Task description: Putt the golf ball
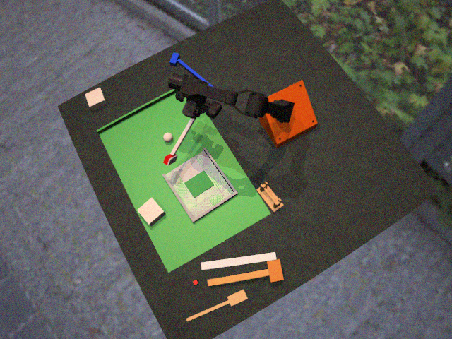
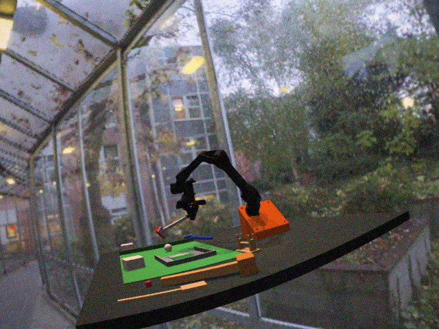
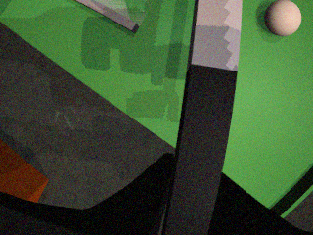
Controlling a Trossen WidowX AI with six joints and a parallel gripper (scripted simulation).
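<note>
Right now the red putter is 9 cm ahead of my gripper tip and 7 cm to the left of it. From my gripper tip the other things lie so: blue putter (5 cm behind, 31 cm to the right, 14 cm below); then white golf ball (16 cm ahead, 1 cm to the right, 13 cm below); then wooden stand (14 cm behind, 41 cm to the left, 12 cm below).
</note>
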